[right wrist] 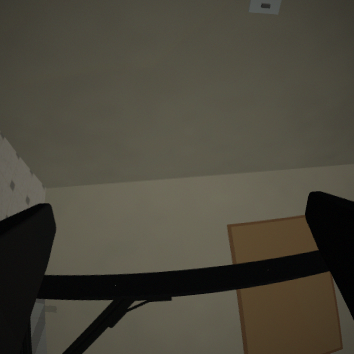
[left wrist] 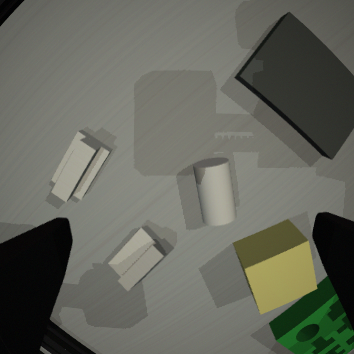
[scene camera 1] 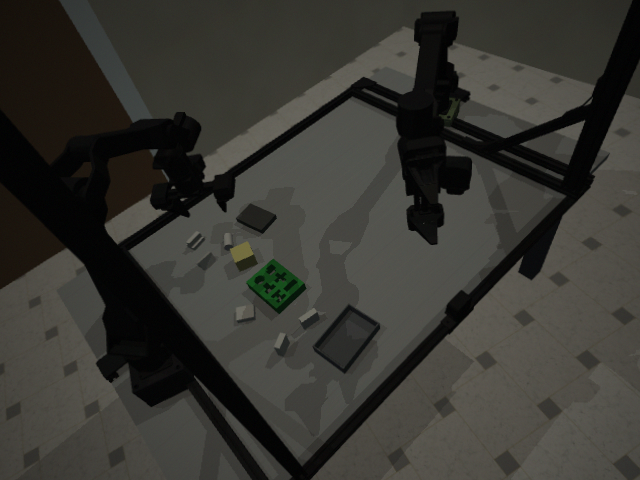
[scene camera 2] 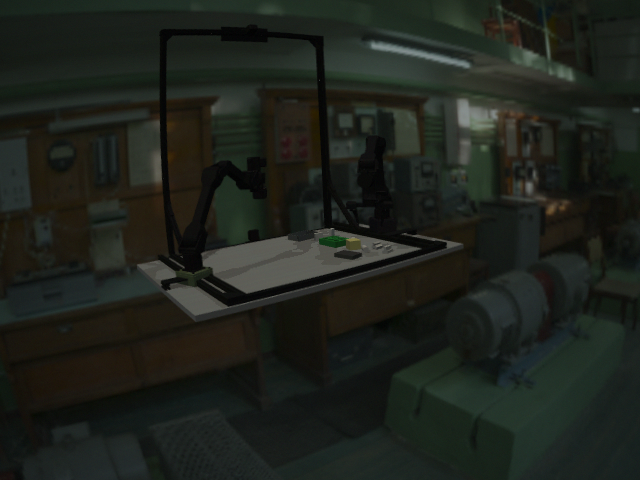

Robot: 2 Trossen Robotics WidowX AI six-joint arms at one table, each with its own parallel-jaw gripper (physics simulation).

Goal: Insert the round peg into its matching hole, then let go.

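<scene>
The round peg [scene camera 1: 228,241] [left wrist: 217,195], a pale cylinder, lies on its side on the table near the yellow cube [scene camera 1: 242,255] [left wrist: 280,275]. The green board [scene camera 1: 293,298] [left wrist: 304,311] lies beyond the cube, with differently shaped holes. Its round hole [left wrist: 307,332] shows near a corner in the left wrist view and looks dark. My left gripper [scene camera 1: 205,211] [left wrist: 196,229] is open and empty, above the table, with the peg in view between its fingertips but below them. My right gripper [scene camera 1: 435,223] [right wrist: 182,211] is open and empty, raised far from the board.
A dark flat block [scene camera 1: 256,218] [left wrist: 300,85] lies near the peg. Two pale grooved pieces [left wrist: 80,167] [left wrist: 136,257] lie on the peg's other side. More pale pieces [scene camera 1: 244,313] [scene camera 1: 309,317] [scene camera 1: 281,343] lie around the board. A dark tray [scene camera 1: 329,360] stands beyond them.
</scene>
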